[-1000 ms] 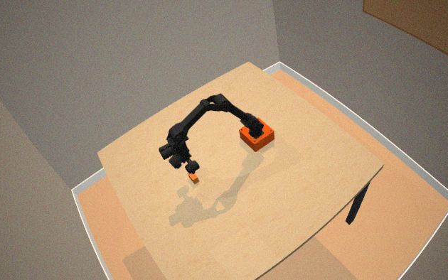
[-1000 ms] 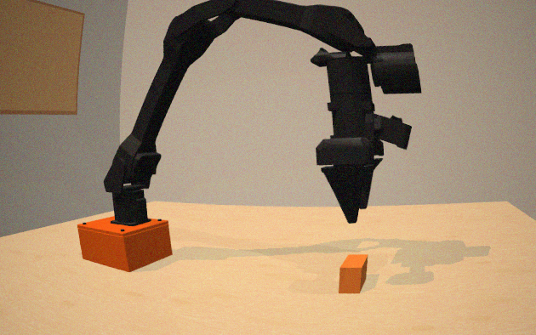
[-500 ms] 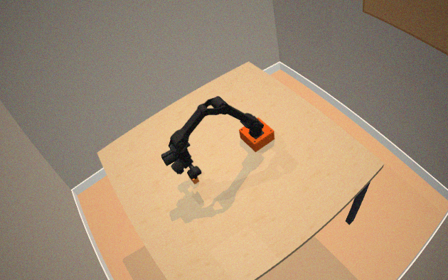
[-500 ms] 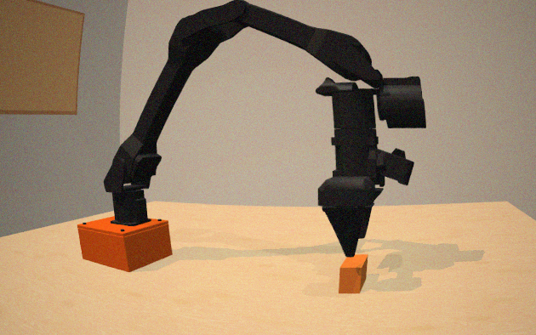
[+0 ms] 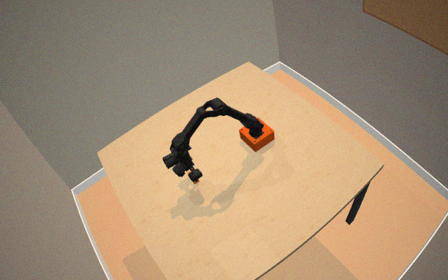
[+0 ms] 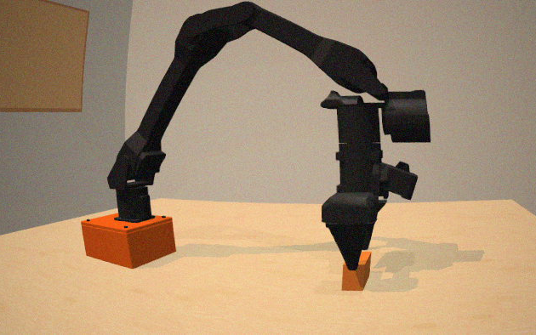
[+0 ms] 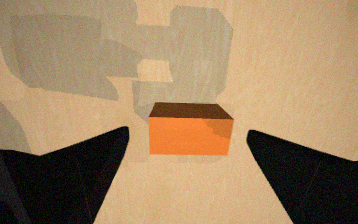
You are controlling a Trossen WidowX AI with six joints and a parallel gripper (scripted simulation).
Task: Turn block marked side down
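Now: gripper tip 1 cm past the block and 2 cm above it.
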